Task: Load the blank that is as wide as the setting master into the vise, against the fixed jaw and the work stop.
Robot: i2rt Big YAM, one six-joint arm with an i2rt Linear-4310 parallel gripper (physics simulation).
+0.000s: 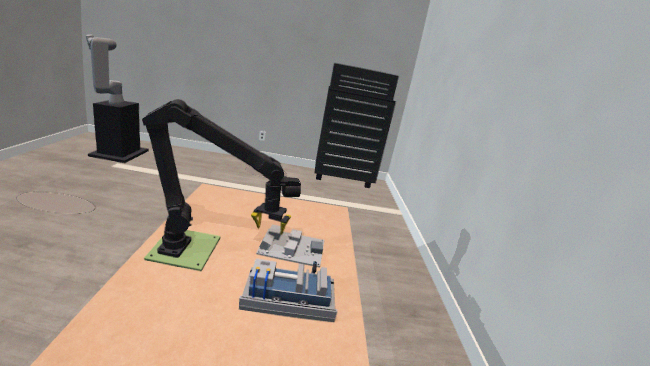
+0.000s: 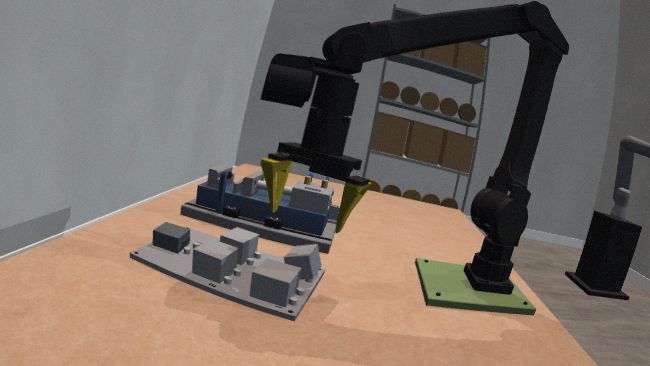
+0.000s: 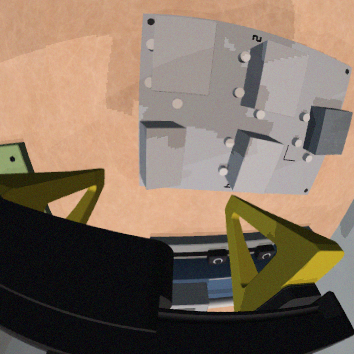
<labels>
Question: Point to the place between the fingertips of my gripper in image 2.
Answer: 304, 222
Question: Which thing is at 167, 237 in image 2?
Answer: A setting master.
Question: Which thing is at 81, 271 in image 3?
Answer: My gripper.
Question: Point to a setting master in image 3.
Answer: At 322, 133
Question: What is my gripper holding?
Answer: Nothing.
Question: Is my gripper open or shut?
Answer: Open.
</labels>
